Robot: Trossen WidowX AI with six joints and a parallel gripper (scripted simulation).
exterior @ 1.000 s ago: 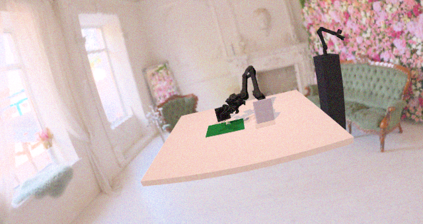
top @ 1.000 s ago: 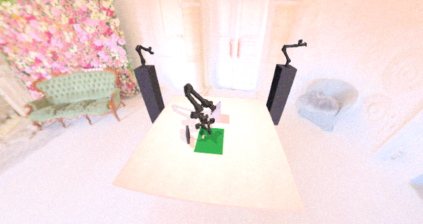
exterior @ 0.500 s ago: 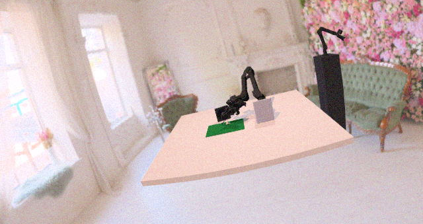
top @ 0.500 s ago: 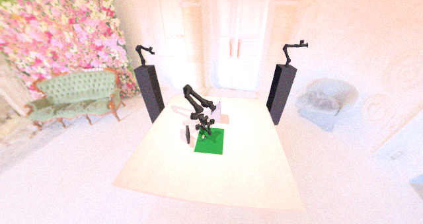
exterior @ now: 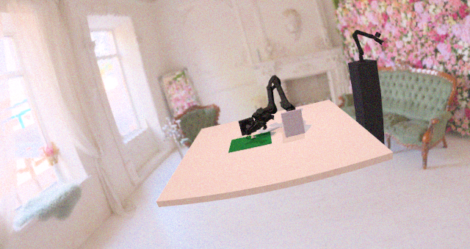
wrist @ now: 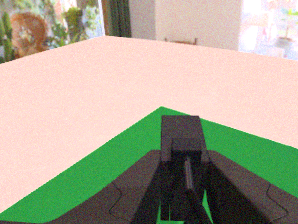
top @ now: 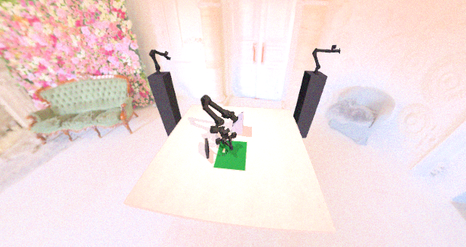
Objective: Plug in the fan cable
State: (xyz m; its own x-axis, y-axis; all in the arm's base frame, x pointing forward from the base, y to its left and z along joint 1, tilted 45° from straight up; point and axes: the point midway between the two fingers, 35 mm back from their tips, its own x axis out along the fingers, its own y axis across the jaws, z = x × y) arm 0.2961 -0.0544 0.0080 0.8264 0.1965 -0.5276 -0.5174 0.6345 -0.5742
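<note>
Right now my gripper tip is 10 cm above the green board, 1 cm to the right of it and 1 cm short of it. The rest, counted from my gripper tip: dark fan plug (1 cm below); black fan (18 cm to the right, 3 cm below, 1 cm ahead).
</note>
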